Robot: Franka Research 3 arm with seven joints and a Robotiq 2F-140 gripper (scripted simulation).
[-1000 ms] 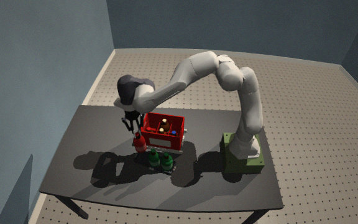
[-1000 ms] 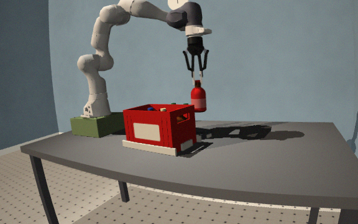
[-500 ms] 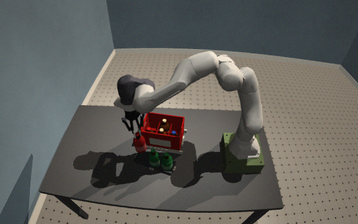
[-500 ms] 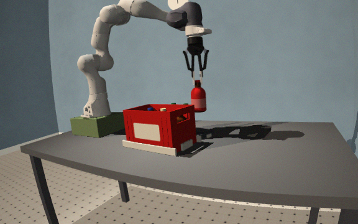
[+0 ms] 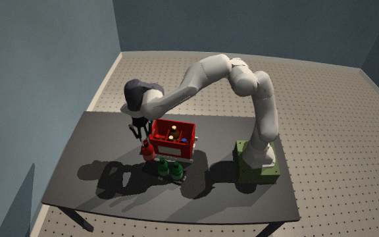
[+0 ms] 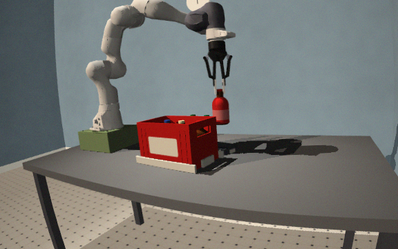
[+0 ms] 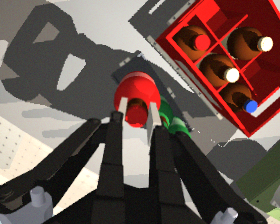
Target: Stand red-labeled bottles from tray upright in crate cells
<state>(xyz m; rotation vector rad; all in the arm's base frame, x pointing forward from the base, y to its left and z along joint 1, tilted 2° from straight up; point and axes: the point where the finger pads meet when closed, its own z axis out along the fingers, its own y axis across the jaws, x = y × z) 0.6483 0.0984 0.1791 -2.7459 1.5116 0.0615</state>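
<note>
Right now the red-labeled bottle is 90 mm below my hand. The rest, counted from my hand: red crate: 110 mm behind, 190 mm to the right, 210 mm below.
</note>
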